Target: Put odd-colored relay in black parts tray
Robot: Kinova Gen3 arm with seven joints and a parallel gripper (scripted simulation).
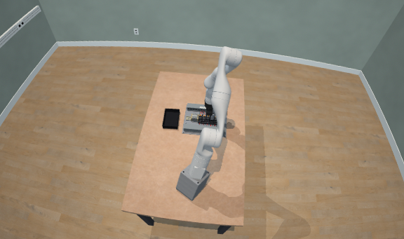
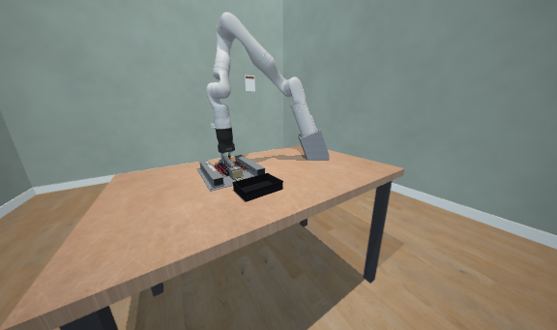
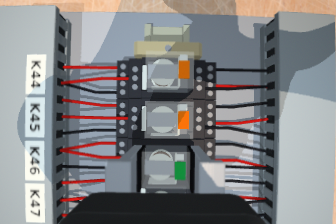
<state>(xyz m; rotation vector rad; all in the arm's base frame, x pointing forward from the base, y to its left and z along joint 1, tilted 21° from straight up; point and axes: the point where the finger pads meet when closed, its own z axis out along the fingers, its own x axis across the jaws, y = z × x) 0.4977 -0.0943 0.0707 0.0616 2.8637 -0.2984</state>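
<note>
My hand is 5 cm to the right of the relay panel and 4 cm above it. Also, from my hand: black parts tray (30 cm to the left, 4 cm below, 1 cm behind).
</note>
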